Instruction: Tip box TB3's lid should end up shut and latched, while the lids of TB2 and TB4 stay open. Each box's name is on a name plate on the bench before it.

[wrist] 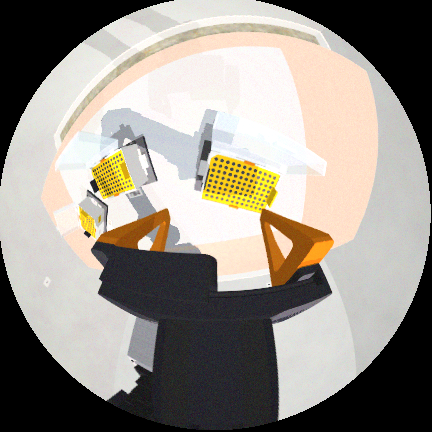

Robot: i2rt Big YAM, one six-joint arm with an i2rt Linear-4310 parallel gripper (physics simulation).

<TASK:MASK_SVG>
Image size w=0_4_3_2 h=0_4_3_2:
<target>my gripper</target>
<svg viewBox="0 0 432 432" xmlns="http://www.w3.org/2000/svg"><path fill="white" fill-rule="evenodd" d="M101 233L90 248L91 253L103 266L98 278L102 282L97 293L128 313L157 324L151 377L151 400L154 417L163 424L197 429L200 425L231 425L232 429L273 422L278 415L279 396L277 359L272 324L301 313L332 293L323 270L319 265L319 261L333 244L331 236L324 231L284 217L266 208L261 208L259 221L271 286L245 290L217 291L217 260L214 256L205 253L164 251L170 222L168 208L163 208L148 216ZM270 225L292 242L292 248L286 258L284 258L275 241ZM159 225L150 249L138 249L138 241Z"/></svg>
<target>hole-dotted rack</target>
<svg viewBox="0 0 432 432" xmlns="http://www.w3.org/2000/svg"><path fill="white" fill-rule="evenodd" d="M211 157L201 198L261 212L261 208L264 208L266 203L268 207L271 206L277 194L274 186L279 174L220 154Z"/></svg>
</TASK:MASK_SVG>
